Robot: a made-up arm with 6 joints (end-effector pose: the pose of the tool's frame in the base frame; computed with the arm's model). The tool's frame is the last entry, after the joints.
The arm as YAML. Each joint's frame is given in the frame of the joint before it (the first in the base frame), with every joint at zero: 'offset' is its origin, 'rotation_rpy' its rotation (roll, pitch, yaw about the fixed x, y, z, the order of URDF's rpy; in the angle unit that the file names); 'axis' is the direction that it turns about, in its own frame. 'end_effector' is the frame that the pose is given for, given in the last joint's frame.
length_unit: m
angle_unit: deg
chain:
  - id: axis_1
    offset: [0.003, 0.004, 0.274]
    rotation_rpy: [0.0, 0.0, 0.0]
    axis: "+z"
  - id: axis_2
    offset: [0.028, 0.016, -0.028]
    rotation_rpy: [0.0, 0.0, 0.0]
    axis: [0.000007, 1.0, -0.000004]
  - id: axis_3
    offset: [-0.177, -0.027, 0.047]
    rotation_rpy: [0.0, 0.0, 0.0]
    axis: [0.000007, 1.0, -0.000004]
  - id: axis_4
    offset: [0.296, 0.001, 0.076]
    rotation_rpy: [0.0, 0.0, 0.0]
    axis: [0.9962, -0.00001, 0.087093]
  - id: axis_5
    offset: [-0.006, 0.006, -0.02]
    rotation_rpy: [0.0, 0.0, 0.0]
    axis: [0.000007, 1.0, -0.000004]
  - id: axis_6
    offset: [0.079, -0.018, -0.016]
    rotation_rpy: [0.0, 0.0, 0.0]
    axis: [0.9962, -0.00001, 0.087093]
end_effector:
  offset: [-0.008, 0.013, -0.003]
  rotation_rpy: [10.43, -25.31, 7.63]
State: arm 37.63 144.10 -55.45 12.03 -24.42 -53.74
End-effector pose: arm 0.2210 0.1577 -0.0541 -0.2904 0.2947 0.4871 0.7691
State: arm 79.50 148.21 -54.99 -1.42 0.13 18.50
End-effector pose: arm 0.0536 0.2224 -0.0630 -0.1740 0.5489 0.4111 0.7067
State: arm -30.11 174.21 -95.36 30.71 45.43 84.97
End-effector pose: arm 0.2587 -0.1197 -0.1102 0.5609 0.2823 -0.7748 0.0729
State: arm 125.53 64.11 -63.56 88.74 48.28 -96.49
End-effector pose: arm -0.2415 0.2015 0.4821 -0.1790 -0.0042 -0.9829 0.0428
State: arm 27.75 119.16 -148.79 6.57 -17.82 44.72
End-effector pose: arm 0.3915 0.1975 0.6151 0.5842 -0.4167 0.3653 0.5929
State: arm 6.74 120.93 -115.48 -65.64 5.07 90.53
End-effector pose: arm 0.5262 0.0193 0.4151 0.3173 -0.1561 0.0521 0.9339
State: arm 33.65 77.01 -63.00 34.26 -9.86 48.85
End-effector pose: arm 0.3344 0.2257 0.4024 0.7452 0.0060 0.1060 0.6583
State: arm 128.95 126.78 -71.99 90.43 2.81 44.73
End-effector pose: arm -0.2972 0.3307 0.1148 0.3376 0.7346 0.0522 0.5863
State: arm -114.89 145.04 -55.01 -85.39 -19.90 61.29
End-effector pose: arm -0.1329 -0.2463 -0.0481 0.4977 0.1590 -0.5481 0.6531
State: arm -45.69 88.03 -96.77 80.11 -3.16 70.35
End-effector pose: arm 0.3022 -0.2802 0.5496 0.8384 -0.5305 -0.0715 0.1030
